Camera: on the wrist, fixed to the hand. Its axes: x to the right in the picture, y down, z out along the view.
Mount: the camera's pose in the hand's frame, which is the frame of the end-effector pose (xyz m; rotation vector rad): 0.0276 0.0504 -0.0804 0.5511 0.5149 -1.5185
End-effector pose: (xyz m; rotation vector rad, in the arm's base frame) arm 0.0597 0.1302 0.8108 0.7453 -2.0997 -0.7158
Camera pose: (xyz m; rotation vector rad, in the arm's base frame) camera 0.0970 0.1255 0.9022 2.5580 -0.9284 -0.5076
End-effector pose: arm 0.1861 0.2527 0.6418 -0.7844 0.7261 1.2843
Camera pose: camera 0.1373 0.2060 0.5697 -0.8738 0.5735 -0.4889
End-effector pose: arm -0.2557 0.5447 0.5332 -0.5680 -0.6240 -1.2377
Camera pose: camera -0.1911 0.4817 0.4930 0.8955 -0.9097 -2.3435
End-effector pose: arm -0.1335 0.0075 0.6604 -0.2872 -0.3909 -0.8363
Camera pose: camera -0.0604 -0.0103 0.5963 0.8687 -0.2880 -2.1485
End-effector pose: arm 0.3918 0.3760 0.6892 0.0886 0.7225 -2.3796
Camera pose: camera 0.3909 0.3699 0.5906 -0.2996 -0.1397 2.1450
